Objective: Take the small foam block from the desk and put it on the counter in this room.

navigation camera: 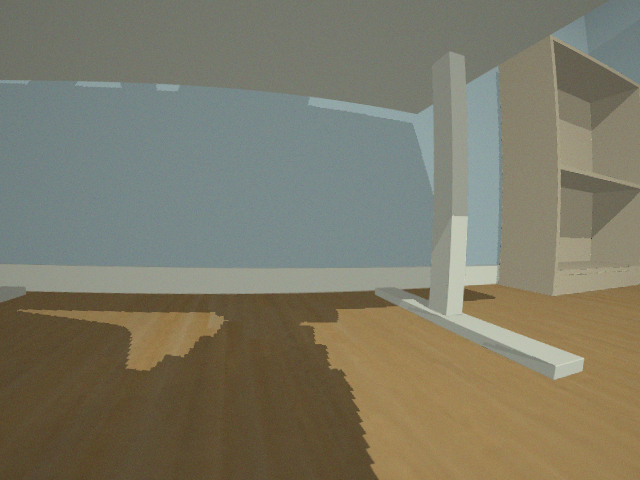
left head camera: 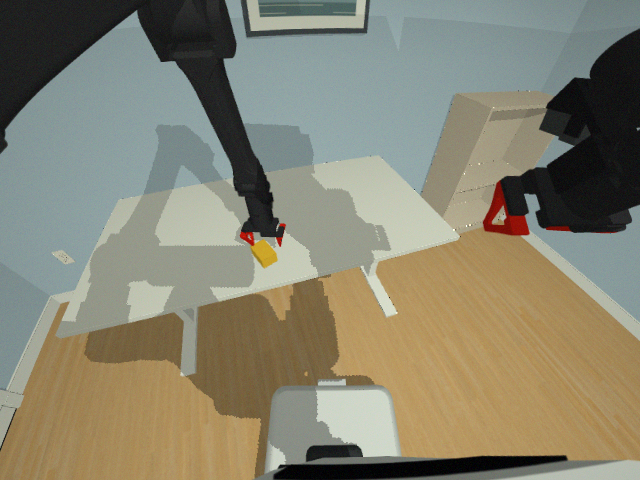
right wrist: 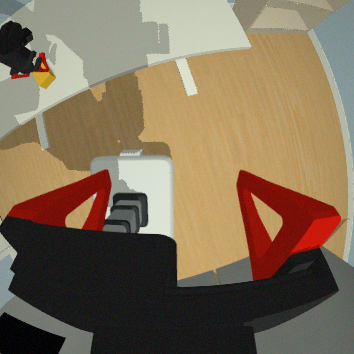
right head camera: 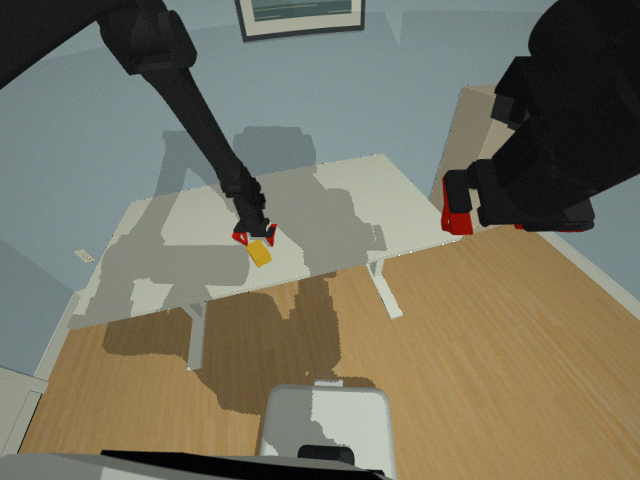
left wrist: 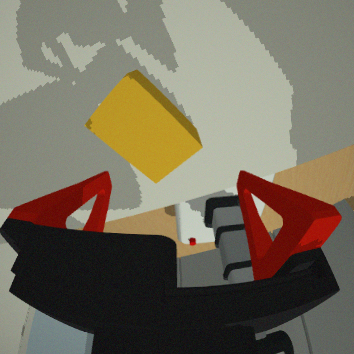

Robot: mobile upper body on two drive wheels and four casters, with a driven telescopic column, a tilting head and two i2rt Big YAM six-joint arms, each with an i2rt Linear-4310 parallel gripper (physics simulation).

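Frame: origin at the left arm's base, x ahead, y left, z up, level; centimetres.
Seen in the pictures: left gripper, fingertip midpoint: [left head camera: 266, 245] [right wrist: 38, 72] [right head camera: 259, 245] [left wrist: 173, 177]; right gripper, fingertip midpoint: [left head camera: 515, 225] [right wrist: 173, 176] [right head camera: 479, 224].
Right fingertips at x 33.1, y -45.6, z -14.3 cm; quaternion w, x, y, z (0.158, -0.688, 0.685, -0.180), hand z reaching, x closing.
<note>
Pixels of each thing's top centre, then the offset from my right fingertips to it. "*": a spot on its surface instead. Level surfaces: height alone.
- yellow foam block at its top centre: [left wrist: 142, 134] [left head camera: 262, 249] [right head camera: 257, 249] [right wrist: 40, 73] dx +33.6, dy +49.2, dz -42.8 cm
- white desk at its surface level: dz -47.3 cm
- desk's right leg at a spot on its surface: [navigation camera: 449, 180] * dx +73.4, dy -5.6, dz -83.6 cm
The yellow foam block [left head camera: 264, 254] [right head camera: 258, 253] [left wrist: 144, 127] [right wrist: 44, 79] lies on the white desk [left head camera: 361, 180] [right head camera: 367, 180] [left wrist: 240, 105] [right wrist: 210, 30], near its front edge. My left gripper [left head camera: 266, 244] [right head camera: 258, 244] [left wrist: 173, 177] is open above the desk, close to the block. In the left wrist view the block lies beyond the fingertips, left of the middle between them, and is not gripped. My right gripper [left head camera: 537, 230] [right head camera: 488, 229] [right wrist: 173, 176] is open and empty, off to the right of the desk. I cannot make out a counter in these views.
A beige bookshelf [left head camera: 467, 124] [right head camera: 460, 118] [navigation camera: 524, 170] stands right of the desk. The desk's right leg [left head camera: 379, 294] [right head camera: 385, 294] [navigation camera: 449, 180] has a long foot on the floor. A white panelled piece [right head camera: 15, 408] shows at the lower left. My white base [left head camera: 356, 408] [right head camera: 351, 408] is in front of the desk.
</note>
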